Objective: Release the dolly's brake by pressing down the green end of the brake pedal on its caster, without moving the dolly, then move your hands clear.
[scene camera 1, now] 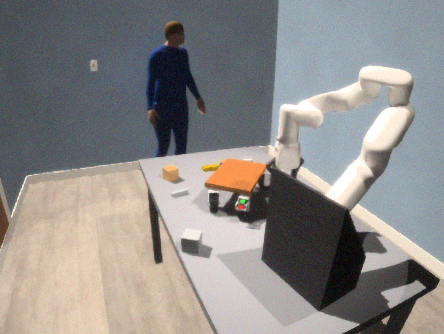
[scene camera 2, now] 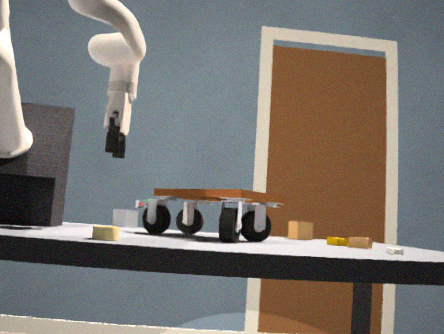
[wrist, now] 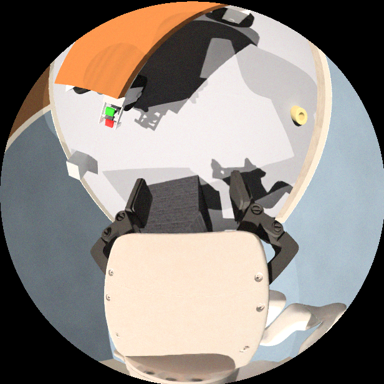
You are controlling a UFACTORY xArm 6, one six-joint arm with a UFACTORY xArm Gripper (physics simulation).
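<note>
The dolly has an orange deck and stands on black-wheeled casters on the table. The brake pedal on one corner caster has a green end beside the deck edge and a red end farther out. In scene camera 2 the pedal shows small at the dolly's left end. My gripper is open and empty, pointing down, well above the table and apart from the dolly. In scene camera 1 its fingers are hidden behind the dark panel.
A dark wedge-shaped panel stands near the pedal side of the dolly. A grey-white cube, an orange cube and a pale yellow piece lie on the table. A person stands beyond.
</note>
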